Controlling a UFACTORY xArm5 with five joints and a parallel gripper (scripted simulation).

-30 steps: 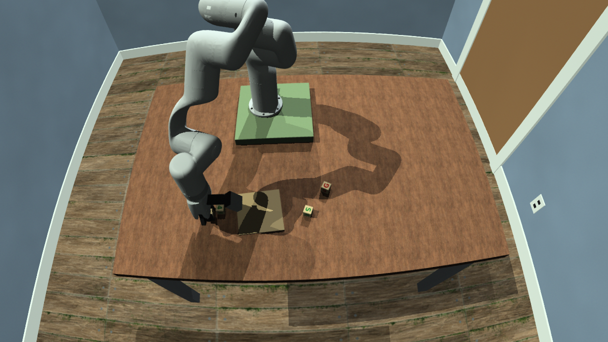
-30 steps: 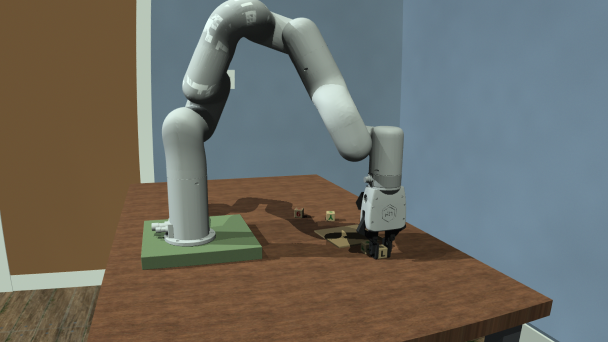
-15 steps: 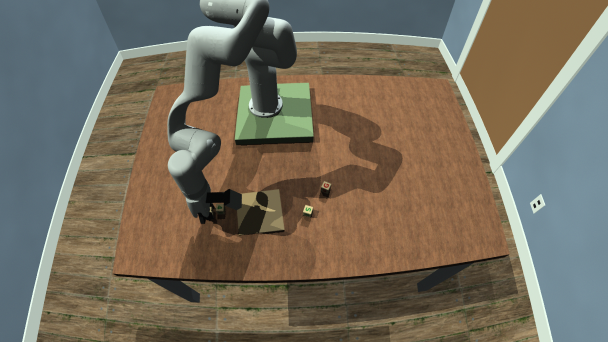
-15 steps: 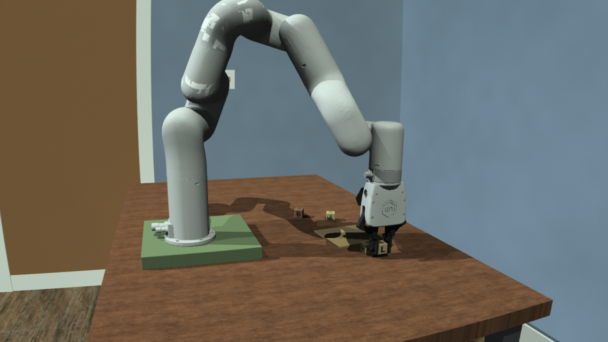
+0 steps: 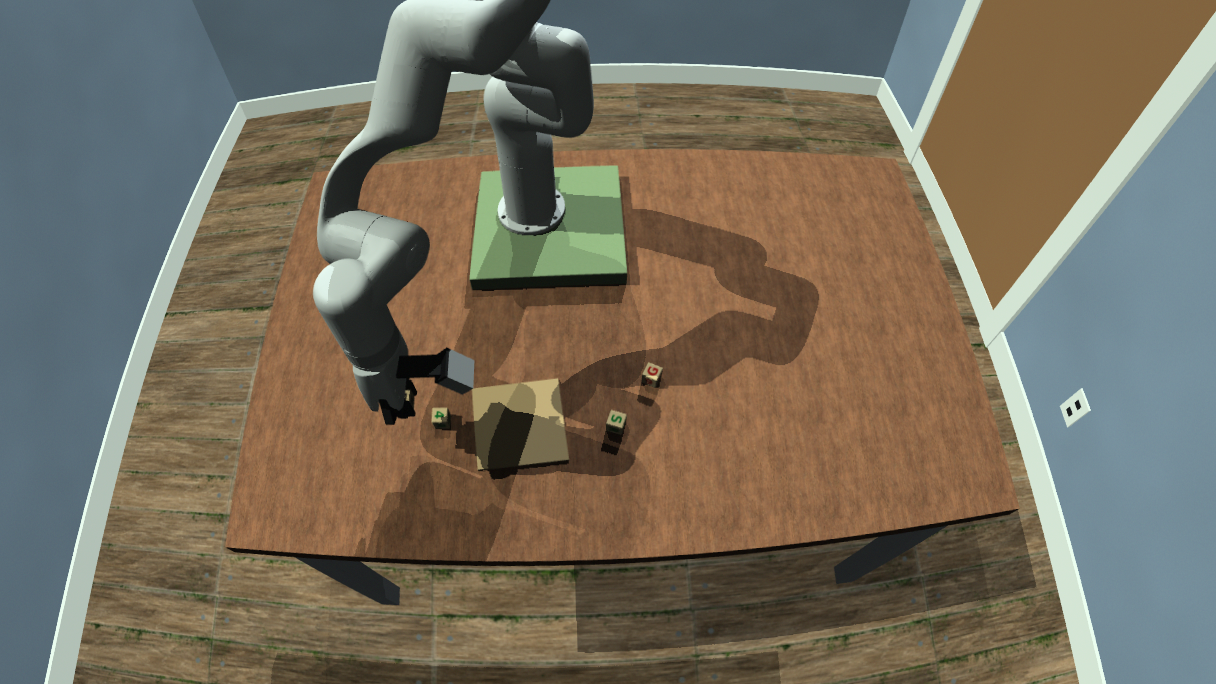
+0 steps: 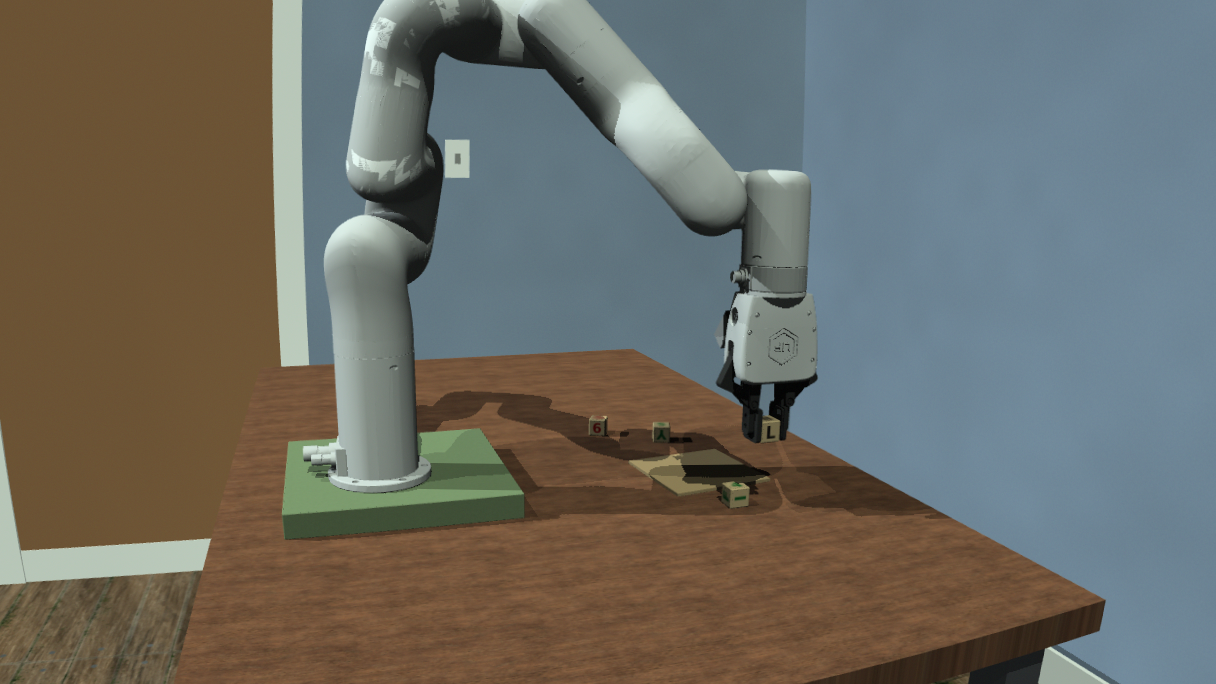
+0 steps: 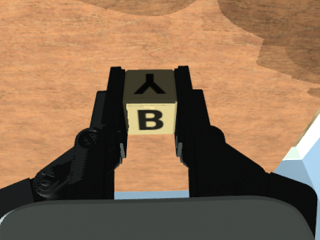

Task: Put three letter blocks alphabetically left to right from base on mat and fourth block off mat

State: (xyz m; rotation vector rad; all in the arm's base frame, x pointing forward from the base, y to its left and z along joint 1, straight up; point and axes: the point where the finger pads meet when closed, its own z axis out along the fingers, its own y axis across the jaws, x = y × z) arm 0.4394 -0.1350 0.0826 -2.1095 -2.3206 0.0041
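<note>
My hand is 16 cm to the right of the tan mat, 11 cm above it and 2 cm past it. Also, from my hand: cream block 10 cm below, 3 cm to the left, 2 cm behind.
</note>
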